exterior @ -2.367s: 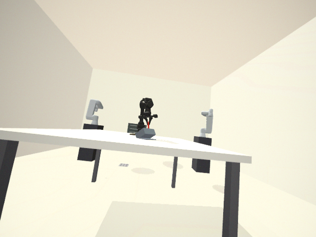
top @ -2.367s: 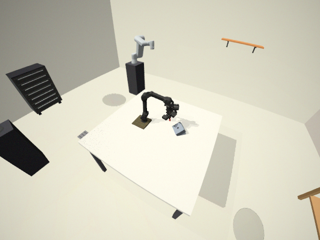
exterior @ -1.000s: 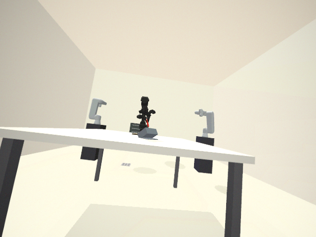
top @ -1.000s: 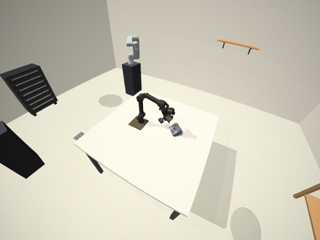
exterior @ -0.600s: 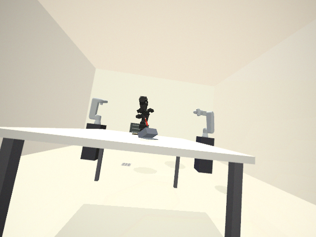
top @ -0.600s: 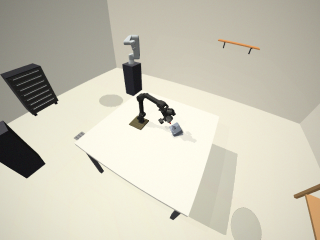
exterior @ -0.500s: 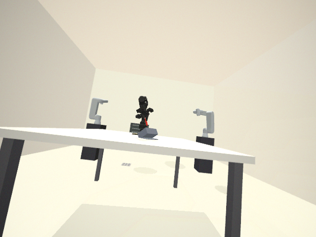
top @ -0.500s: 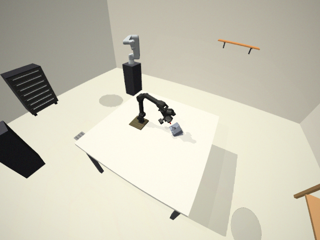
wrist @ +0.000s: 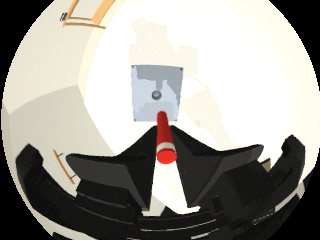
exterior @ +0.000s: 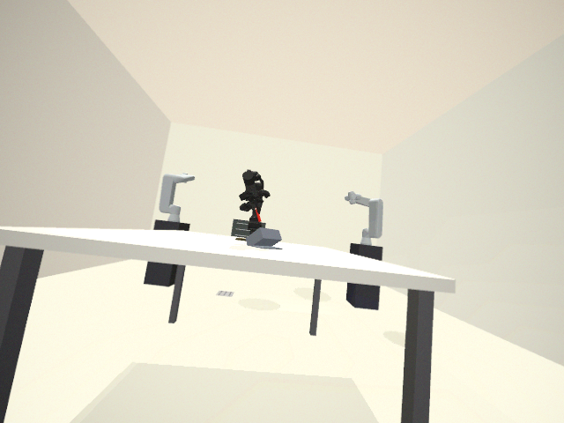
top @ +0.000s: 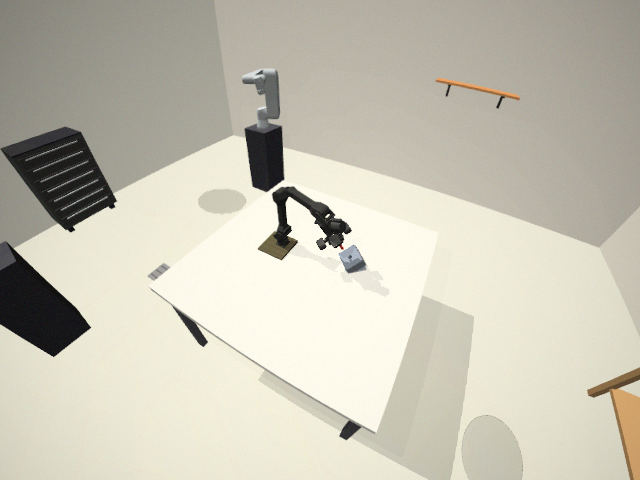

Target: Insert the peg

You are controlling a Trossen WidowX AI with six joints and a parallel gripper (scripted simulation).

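Now: gripper tip 12 cm above the sloped panel, 6 cm short of it and 5 cm to the right of it. Also, from my gripper tip: red peg: 1 cm to the right, 1 cm behind, 1 cm above.
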